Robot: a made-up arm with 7 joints.
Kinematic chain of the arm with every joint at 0, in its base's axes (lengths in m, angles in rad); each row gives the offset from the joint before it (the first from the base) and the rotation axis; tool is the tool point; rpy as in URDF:
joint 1: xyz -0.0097 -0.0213 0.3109 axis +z
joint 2: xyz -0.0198 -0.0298 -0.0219 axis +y
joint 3: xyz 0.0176 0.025 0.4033 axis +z
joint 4: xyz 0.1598 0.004 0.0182 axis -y
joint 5: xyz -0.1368 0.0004 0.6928 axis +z
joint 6: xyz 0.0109 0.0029 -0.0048 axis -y
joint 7: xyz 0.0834 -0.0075 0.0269 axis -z
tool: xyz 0.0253 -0.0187 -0.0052 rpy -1.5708 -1.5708 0
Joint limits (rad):
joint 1: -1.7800..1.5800
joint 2: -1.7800..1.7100
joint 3: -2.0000..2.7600
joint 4: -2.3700..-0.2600
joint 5: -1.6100..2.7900
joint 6: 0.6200..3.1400
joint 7: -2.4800..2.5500
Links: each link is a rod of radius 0.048 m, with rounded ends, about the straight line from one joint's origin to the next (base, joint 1, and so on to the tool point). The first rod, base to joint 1, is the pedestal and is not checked.
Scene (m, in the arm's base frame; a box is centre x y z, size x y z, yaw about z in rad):
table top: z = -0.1
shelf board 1: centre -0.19 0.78 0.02 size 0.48 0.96 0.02 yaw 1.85
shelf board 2: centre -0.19 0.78 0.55 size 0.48 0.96 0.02 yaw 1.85
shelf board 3: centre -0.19 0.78 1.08 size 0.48 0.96 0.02 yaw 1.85
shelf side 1: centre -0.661 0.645 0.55 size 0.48 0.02 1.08 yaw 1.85
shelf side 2: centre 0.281 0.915 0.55 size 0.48 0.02 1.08 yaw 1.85
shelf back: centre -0.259 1.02 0.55 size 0.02 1 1.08 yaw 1.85
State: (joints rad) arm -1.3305 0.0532 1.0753 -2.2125 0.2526 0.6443 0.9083
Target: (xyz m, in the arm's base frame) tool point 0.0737 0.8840 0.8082
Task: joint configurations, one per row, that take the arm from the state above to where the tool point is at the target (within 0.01 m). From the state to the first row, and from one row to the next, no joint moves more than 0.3 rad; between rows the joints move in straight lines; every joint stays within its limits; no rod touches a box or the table.
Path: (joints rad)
1: -1.2598 0.2788 1.3621 -2.2366 0.2786 0.6394 0.9236
2: -1.1891 0.5044 1.6489 -2.2608 0.3046 0.6346 0.9388
3: -1.1183 0.7300 1.9357 -2.2849 0.3305 0.6297 0.9541
4: -1.0476 0.9556 2.2225 -2.3091 0.3565 0.6249 0.9693
5: -0.9769 1.1812 2.5093 -2.3332 0.3825 0.6200 0.9846
6: -0.8465 0.8827 2.3656 -2.1301 0.3644 0.6235 0.9726
7: -0.7162 0.5843 2.2219 -1.9269 0.3463 0.6270 0.9607
8: -0.5858 0.2858 2.0782 -1.7238 0.3281 0.6305 0.9488
9: -0.4554 -0.0126 1.9345 -1.5206 0.3100 0.6340 0.9368

